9 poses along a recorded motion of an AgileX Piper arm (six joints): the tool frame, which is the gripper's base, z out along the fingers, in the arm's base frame.
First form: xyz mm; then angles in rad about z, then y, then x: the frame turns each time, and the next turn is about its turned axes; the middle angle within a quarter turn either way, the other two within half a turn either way.
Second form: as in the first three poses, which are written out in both.
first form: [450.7 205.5 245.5 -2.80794 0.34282 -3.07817]
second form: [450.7 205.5 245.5 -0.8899 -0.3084 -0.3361 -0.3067 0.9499 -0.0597]
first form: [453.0 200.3 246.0 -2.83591 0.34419 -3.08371]
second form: [453.0 200.3 246.0 -0.8977 -0.2833 -0.3374 -0.2818 0.9579 -0.0545]
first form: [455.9 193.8 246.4 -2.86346 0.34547 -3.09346]
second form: [455.9 193.8 246.4 -0.9048 -0.2583 -0.3386 -0.2586 0.9649 -0.0453]
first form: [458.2 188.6 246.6 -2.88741 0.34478 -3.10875]
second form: [458.2 188.6 246.6 -0.9109 -0.2367 -0.3380 -0.2406 0.9701 -0.0309]
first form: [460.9 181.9 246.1 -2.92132 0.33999 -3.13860]
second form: [460.9 181.9 246.1 -0.9200 -0.2060 -0.3335 -0.2175 0.9761 -0.0028]
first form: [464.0 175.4 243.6 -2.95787 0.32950 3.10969]
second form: [464.0 175.4 243.6 -0.9303 -0.1729 -0.3236 -0.1927 0.9808 0.0302]
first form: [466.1 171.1 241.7 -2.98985 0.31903 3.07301]
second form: [466.1 171.1 241.7 -0.9386 -0.1435 -0.3136 -0.1721 0.9829 0.0651]
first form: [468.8 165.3 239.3 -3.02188 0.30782 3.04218]
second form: [468.8 165.3 239.3 -0.9462 -0.1138 -0.3030 -0.1487 0.9843 0.0946]
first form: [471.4 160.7 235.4 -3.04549 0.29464 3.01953]
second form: [471.4 160.7 235.4 -0.9525 -0.0918 -0.2904 -0.1304 0.9846 0.1165]
